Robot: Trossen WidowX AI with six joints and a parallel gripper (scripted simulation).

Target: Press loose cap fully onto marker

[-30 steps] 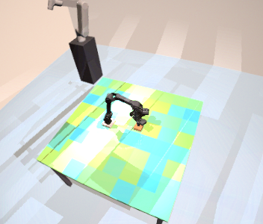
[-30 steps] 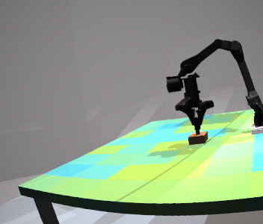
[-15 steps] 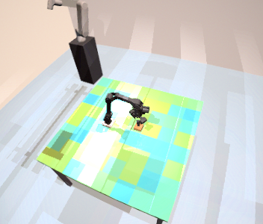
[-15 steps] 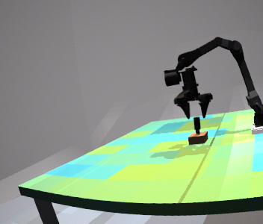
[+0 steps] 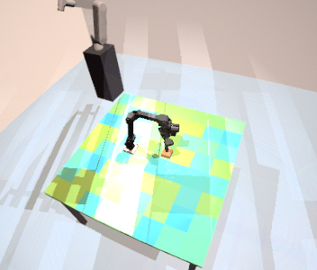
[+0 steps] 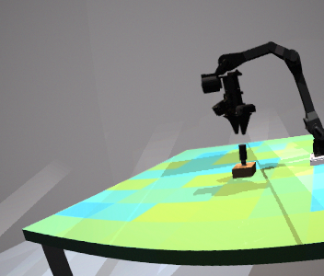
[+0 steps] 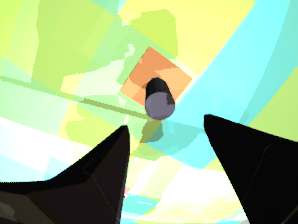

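Right now the marker cap is 60 mm below my gripper tip. The rest, counted from my gripper tip: orange holder block: 130 mm below.
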